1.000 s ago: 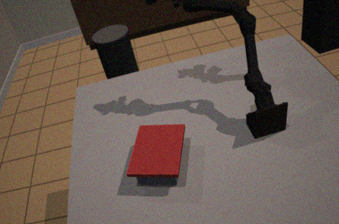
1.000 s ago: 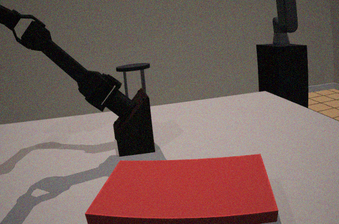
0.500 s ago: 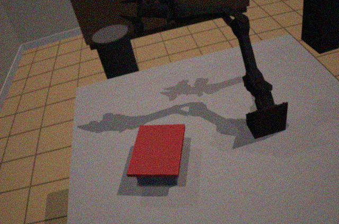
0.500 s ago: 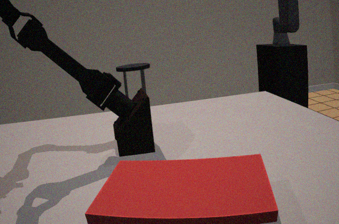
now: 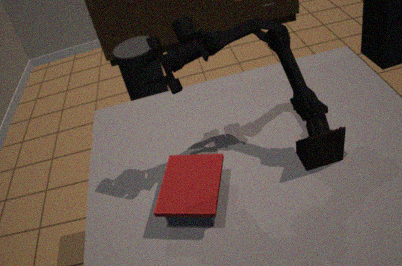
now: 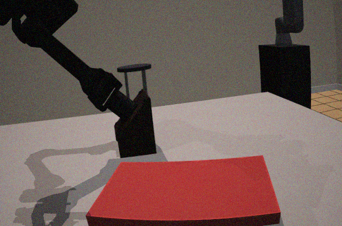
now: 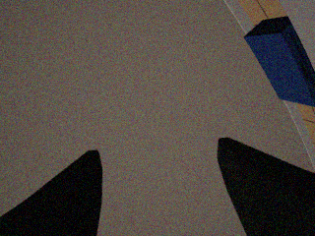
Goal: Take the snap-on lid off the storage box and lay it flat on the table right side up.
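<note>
My gripper tip is now 30 cm above the lid, 20 cm to the right of it and 5 cm past it. From my gripper tip the other things lie so: storage box: 35 cm below, 20 cm to the left, 5 cm behind.
</note>
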